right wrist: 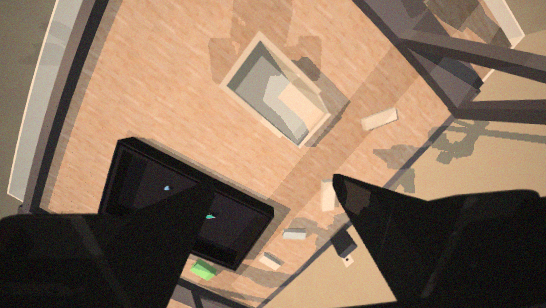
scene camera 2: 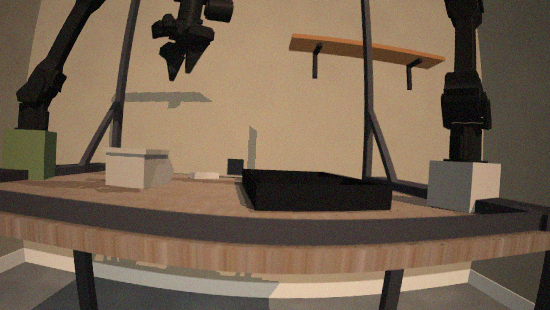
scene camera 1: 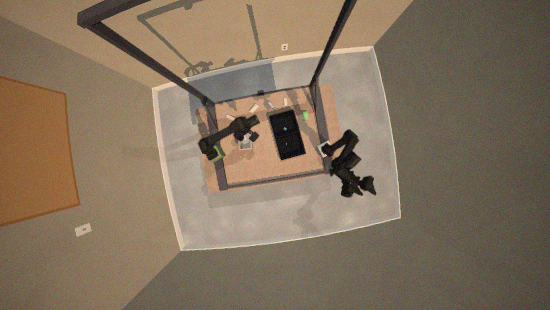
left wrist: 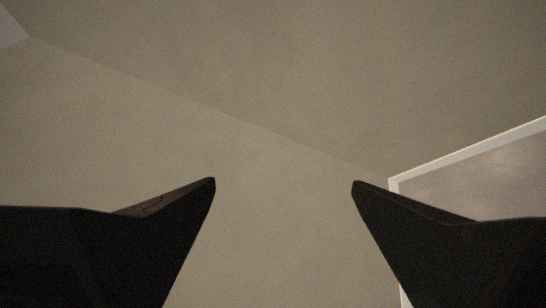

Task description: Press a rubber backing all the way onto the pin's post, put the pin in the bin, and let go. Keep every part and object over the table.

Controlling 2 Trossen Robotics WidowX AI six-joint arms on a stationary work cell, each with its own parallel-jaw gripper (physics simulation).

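Places are measured from the left arm's base along level axes (x ahead, y left, z up), in metres.
Pixels of known places: left gripper, fingertip midpoint: (scene camera 1: 368, 194) (left wrist: 284, 185); right gripper, fingertip midpoint: (right wrist: 274, 182) (scene camera 2: 179, 77) (scene camera 1: 248, 131); left arm's base at its link origin: (scene camera 1: 325, 149); right arm's base at its link origin: (scene camera 1: 213, 153).
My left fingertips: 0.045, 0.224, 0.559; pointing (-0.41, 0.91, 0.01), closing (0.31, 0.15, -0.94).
Ahead of a thing's pixels: the offset from my left fingertips to its top centre, as dx, dy, dz. "spot": to the spot under its first point.
A black two-part tray @(+0.172, -0.466, -0.601) (scene camera 1: 292, 150) (scene camera 2: 320, 197) (right wrist: 165, 157) stands on the table. A teal piece @(+0.169, -0.516, -0.619) (scene camera 1: 285, 129) (right wrist: 210, 217) and a small blue piece @(+0.212, -0.403, -0.623) (scene camera 1: 286, 144) (right wrist: 167, 188) lie in it, apart, one per compartment. Which is pin or backing is too small to tell. The pale open bin @(spot: +0.518, -0.513, -0.606) (scene camera 2: 125, 170) (right wrist: 240, 60) stands left of the tray in scene camera 1. My right gripper (scene camera 2: 180, 76) (right wrist: 274, 182) is open and empty, high above the table near the bin. My left gripper (scene camera 1: 367, 194) (left wrist: 284, 185) is open and empty, out past the table's edge.
Several pale blocks, one a long block @(+0.532, -0.819, -0.624) (right wrist: 380, 119), lie along the table's back side. A green block @(-0.034, -0.541, -0.623) (scene camera 1: 305, 115) (right wrist: 203, 269) lies beside the tray. Dark frame posts (scene camera 2: 367, 90) rise at the table's sides. A green base @(+0.768, -0.596, -0.534) (scene camera 2: 22, 152) and a white base @(-0.044, -0.223, -0.559) (scene camera 2: 450, 182) carry the arms.
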